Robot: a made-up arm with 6 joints.
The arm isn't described. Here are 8 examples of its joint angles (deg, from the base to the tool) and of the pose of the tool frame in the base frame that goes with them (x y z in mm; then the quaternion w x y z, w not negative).
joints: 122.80 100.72 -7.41 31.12 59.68 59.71
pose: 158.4 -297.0 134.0 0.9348 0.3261 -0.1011 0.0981
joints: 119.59 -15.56 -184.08 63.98 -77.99 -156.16
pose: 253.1 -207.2 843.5 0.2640 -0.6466 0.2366 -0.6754
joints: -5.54 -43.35 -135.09 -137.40 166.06 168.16
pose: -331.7 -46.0 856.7 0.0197 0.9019 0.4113 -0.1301
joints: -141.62 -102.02 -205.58 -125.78 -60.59 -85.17
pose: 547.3 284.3 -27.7 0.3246 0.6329 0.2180 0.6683
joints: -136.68 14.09 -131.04 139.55 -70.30 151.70
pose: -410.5 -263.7 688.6 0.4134 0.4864 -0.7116 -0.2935
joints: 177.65 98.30 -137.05 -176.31 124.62 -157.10
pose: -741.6 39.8 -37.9 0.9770 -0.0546 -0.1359 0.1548
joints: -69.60 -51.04 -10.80 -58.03 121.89 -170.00
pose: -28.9 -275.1 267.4 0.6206 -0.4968 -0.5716 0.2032
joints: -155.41 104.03 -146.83 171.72 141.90 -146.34
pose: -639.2 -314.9 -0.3 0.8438 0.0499 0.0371 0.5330
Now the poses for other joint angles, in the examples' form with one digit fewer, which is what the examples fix.
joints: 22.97 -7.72 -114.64 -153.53 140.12 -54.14
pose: 253 38 952 0.696 0.577 -0.361 -0.231
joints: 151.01 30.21 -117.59 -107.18 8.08 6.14
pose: -701 309 519 0.253 0.378 -0.599 -0.659
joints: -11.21 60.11 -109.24 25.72 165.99 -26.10
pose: 533 -55 108 0.467 -0.497 -0.133 0.719
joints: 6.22 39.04 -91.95 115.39 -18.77 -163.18
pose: 673 -38 153 0.257 0.845 0.357 0.306
